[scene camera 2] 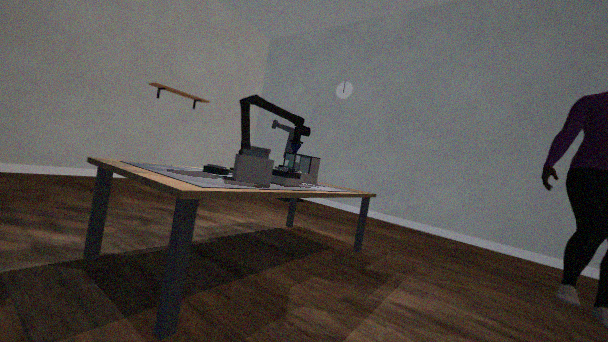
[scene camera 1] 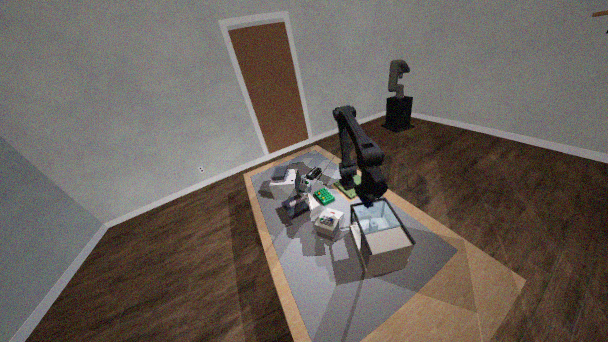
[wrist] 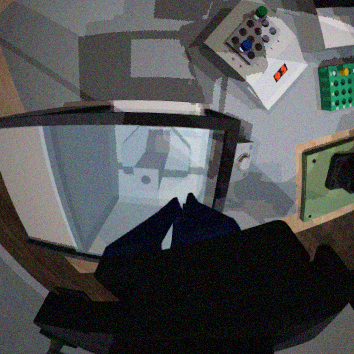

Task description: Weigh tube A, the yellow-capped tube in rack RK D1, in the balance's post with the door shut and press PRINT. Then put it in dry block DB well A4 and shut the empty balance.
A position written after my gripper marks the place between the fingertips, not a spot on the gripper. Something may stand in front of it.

Observation:
I see my gripper [wrist: 184, 200], a balance [wrist: 35, 203] and a PRINT button panel [wrist: 244, 147].

